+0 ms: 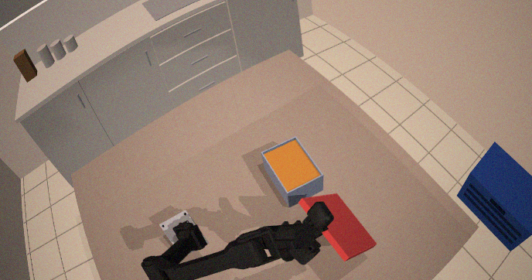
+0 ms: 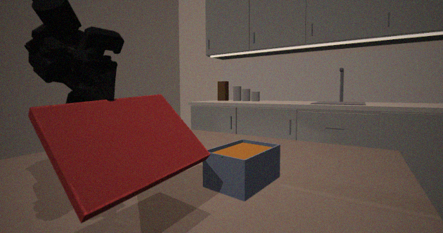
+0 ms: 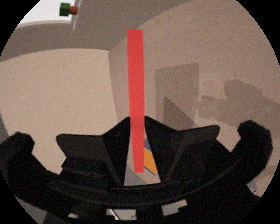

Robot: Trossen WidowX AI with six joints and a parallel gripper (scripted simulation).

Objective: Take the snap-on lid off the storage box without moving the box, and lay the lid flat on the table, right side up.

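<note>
The red lid is 60 mm ahead of my gripper tip and 50 mm below it. Also, from my gripper tip: storage box (110 mm ahead, 320 mm to the left, 180 mm below).
</note>
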